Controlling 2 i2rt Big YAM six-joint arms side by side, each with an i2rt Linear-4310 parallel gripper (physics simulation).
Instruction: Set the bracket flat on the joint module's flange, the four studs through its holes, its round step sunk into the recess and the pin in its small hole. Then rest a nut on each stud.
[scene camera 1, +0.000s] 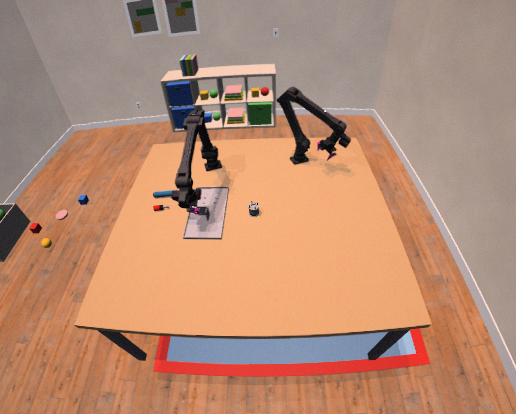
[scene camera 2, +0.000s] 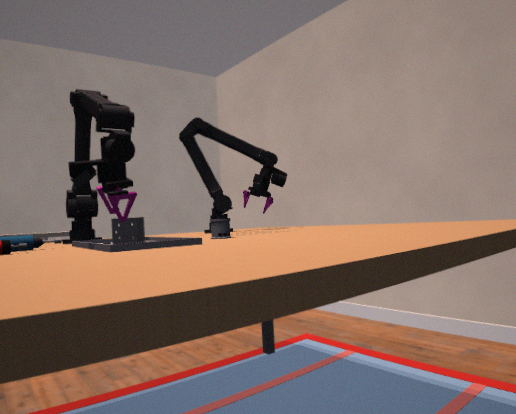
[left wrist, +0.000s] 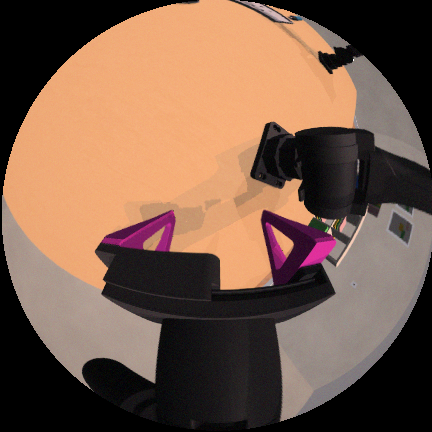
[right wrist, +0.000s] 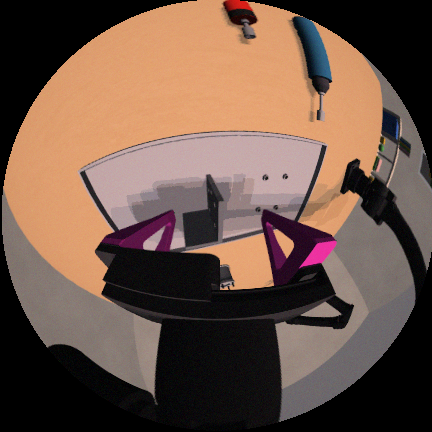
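Pixels of known places: left gripper, between the fingertips: (scene camera 1: 322, 155) (scene camera 2: 253, 210) (left wrist: 217, 214); right gripper, between the fingertips: (scene camera 1: 198, 206) (scene camera 2: 117, 217) (right wrist: 217, 214); left arm's base, origin of its link: (scene camera 1: 299, 159) (left wrist: 273, 155); right arm's base, origin of its link: (scene camera 1: 213, 166) (right wrist: 348, 175).
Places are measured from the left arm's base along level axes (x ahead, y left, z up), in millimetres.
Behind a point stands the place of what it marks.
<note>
The grey bracket (scene camera 1: 207, 214) @(y -747, x 317, z 45 mm) (scene camera 2: 128, 230) @(y -760, x 276, z 41 mm) (right wrist: 214, 200) @(y -789, x 263, z 58 mm) stands on the pale tray (scene camera 1: 202, 233) @(y -806, x 409, z 4 mm) (scene camera 2: 175, 242) @(y -780, x 460, z 10 mm) (right wrist: 120, 170) @(y -870, x 355, z 4 mm), its plate with holes upright. My right gripper (scene camera 1: 197, 211) @(y -784, x 266, z 76 mm) (scene camera 2: 121, 218) @(y -784, x 266, z 76 mm) (right wrist: 217, 214) @(y -784, x 266, z 76 mm) is open above the bracket, whose upright plate shows between the fingertips in the right wrist view. Four small nuts (right wrist: 265, 177) @(y -747, x 174, z 9 mm) lie on the tray, to the right of the bracket there. The joint module (scene camera 1: 254, 210) @(y -488, x 401, z 55 mm) (scene camera 2: 220, 228) @(y -505, x 386, z 31 mm) (right wrist: 226, 275) @(y -503, x 350, z 40 mm) stands upright on the table beside the tray, studs up. My left gripper (scene camera 1: 325, 150) @(y 111, x 127, z 93 mm) (scene camera 2: 255, 209) @(y 111, x 127, z 93 mm) (left wrist: 217, 214) @(y 111, x 127, z 93 mm) is open and empty, raised over the table's back right.
A blue-handled driver (scene camera 1: 163, 194) (scene camera 2: 22, 243) (right wrist: 314, 50) and a red-handled driver (scene camera 1: 158, 207) @(y -1024, x 122, z 29 mm) (scene camera 2: 5, 247) @(y -1014, x 133, z 18 mm) (right wrist: 240, 11) lie on the table (scene camera 1: 260, 280) @(y -608, x 804, z 0 mm), left of the tray in scene camera 1. A shelf unit (scene camera 1: 225, 71) stands behind the table.
</note>
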